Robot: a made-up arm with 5 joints.
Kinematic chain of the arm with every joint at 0, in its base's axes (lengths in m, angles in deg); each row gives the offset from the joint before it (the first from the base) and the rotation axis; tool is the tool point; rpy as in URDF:
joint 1: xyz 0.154 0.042 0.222 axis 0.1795 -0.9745 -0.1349
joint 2: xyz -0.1 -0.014 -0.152 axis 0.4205 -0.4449 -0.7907
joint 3: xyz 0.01 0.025 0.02 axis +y
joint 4: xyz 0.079 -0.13 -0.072 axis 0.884 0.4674 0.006
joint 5: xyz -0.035 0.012 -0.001 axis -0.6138 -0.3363 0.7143
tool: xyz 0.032 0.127 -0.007 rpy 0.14 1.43 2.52
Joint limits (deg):
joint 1: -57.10..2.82
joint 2: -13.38..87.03
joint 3: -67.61..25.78
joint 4: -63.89..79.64
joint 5: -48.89..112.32
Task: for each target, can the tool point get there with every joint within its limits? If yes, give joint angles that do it. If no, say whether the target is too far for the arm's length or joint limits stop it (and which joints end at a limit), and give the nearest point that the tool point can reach.
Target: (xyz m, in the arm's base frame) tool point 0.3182 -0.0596 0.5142
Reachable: no: joint limits stop it (at a limit: joint 1, joint 3, joint 4) | nearest point 0.1403 -0.0890 0.3193 | short by 0.266 m
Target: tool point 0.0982 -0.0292 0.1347
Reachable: yes | joints -2.24 66.56 -59.17 18.54 19.15
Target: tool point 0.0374 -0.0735 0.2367
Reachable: yes | joints -43.30 64.32 -10.94 60.69 11.20
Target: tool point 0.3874 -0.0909 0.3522
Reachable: no: joint limits stop it (at a limit: joint 1, joint 3, joint 4, joint 5) | nearest point 0.1785 -0.0639 0.2703 | short by 0.226 m
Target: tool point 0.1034 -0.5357 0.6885
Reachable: no: too far | nearest point 0.0171 -0.1605 0.3646 | short by 0.503 m
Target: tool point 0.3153 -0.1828 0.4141
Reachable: no: joint limits stop it (at a limit: joint 1, joint 3, joint 4, joint 5) | nearest point 0.1469 -0.1015 0.3134 | short by 0.212 m
